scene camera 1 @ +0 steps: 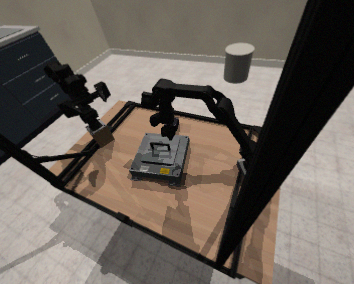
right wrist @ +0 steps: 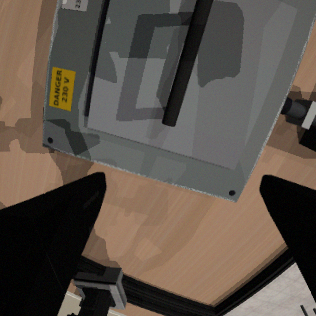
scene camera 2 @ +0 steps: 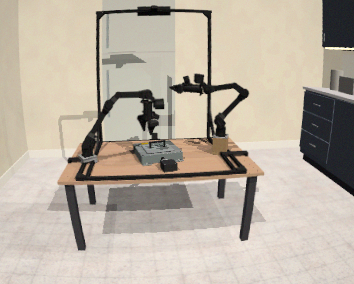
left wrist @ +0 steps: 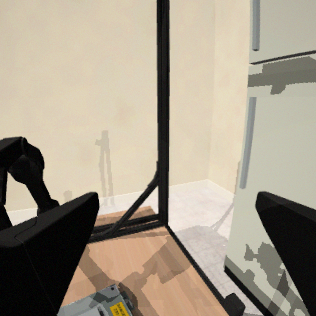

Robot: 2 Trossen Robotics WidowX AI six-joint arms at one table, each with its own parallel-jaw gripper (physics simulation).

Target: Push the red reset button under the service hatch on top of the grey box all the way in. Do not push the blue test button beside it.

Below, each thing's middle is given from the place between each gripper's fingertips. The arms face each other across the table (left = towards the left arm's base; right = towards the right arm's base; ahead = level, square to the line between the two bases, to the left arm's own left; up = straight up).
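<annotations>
Service hatch (scene camera 1: 159,149): 36 cm below my left hand, 14 cm ahead of it and 12 cm to the right of it. The grey box (scene camera 1: 173,174) is 42 cm below the same left hand, 18 cm ahead and 13 cm to the right.
Relative to my right hand, the service hatch is 90 mm below, 30 mm behind and 70 mm to the left; the grey box is 140 mm below, 10 mm ahead and 60 mm to the left. Going by their middles, the service hatch is the nearest to my right hand of the things named here.
</annotations>
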